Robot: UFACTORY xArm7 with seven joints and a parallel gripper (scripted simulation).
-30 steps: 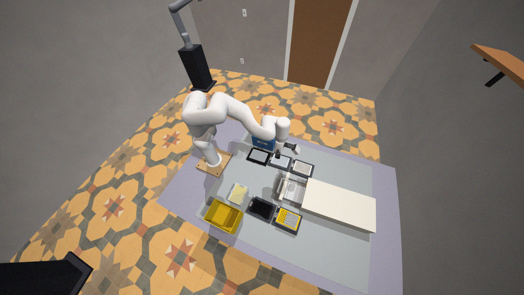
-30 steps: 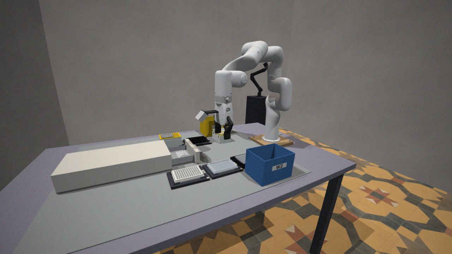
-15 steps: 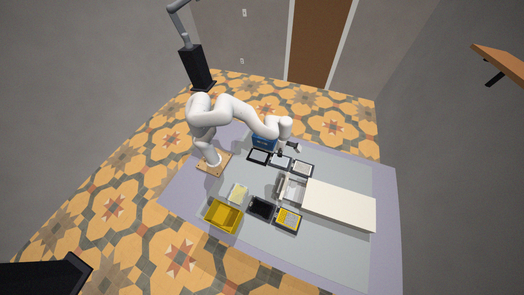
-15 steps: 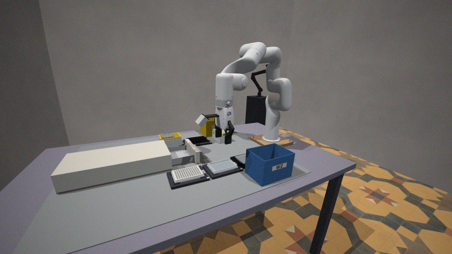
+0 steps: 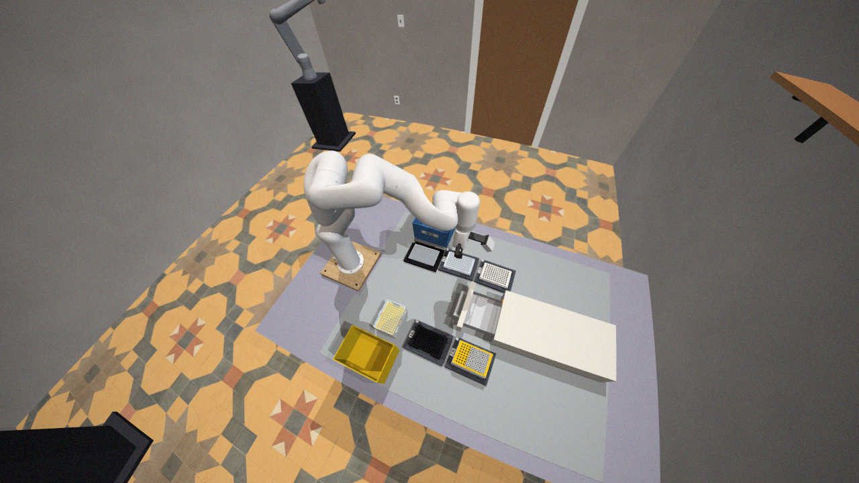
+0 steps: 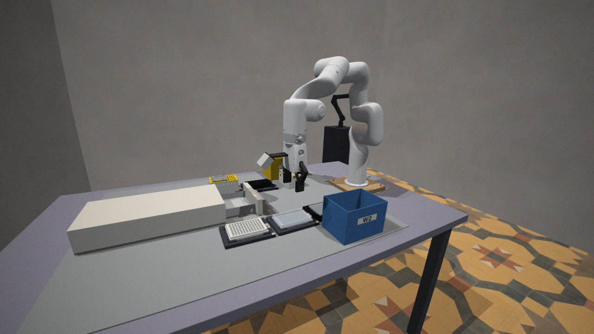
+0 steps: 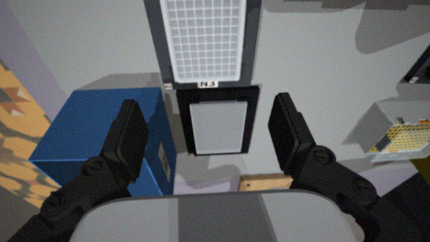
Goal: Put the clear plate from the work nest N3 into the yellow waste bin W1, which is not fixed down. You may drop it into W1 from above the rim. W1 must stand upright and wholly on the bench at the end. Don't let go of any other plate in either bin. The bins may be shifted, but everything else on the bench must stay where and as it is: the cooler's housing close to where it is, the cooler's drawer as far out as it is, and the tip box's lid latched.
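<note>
My gripper is now 13 cm above the clear plate. The rest, counted from my hand: blue bin W2 (16 cm behind, 15 cm to the left, 11 cm below); then white plate (17 cm ahead, 2 cm to the right, 13 cm below); then drawer (19 cm ahead, 21 cm to the right, 13 cm below).
</note>
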